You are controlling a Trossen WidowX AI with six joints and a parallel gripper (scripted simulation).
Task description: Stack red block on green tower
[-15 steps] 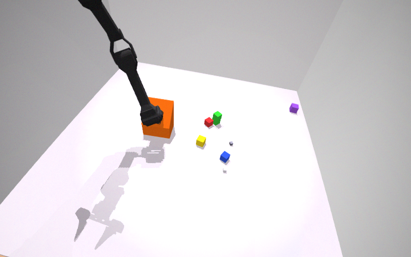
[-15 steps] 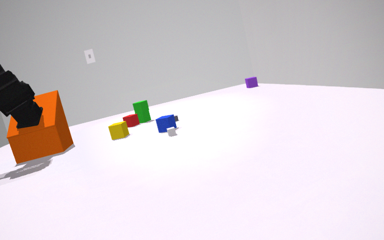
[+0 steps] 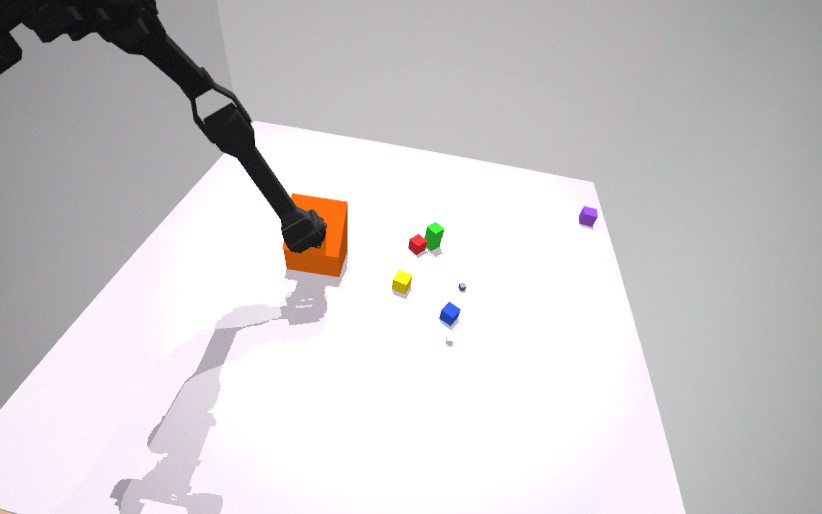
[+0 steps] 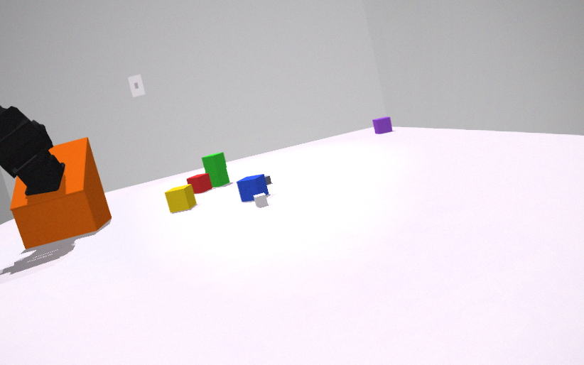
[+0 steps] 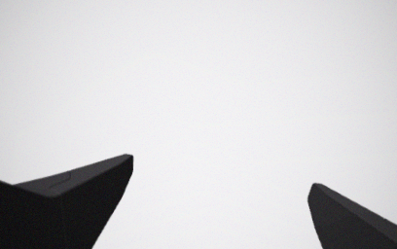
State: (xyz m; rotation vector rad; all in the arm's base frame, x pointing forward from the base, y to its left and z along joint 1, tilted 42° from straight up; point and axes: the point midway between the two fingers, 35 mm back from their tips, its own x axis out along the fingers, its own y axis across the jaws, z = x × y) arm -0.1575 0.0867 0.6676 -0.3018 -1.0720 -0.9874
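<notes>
Right now my gripper tip is 67 cm above the red block, 55 cm to the right of it and 35 cm short of it. Also, from my gripper tip: purple block (87 cm ahead, 85 cm to the left, 66 cm below); then yellow block (67 cm below, 40 cm to the left, 34 cm ahead); then blue block (67 cm below, 47 cm ahead, 34 cm to the left).
</notes>
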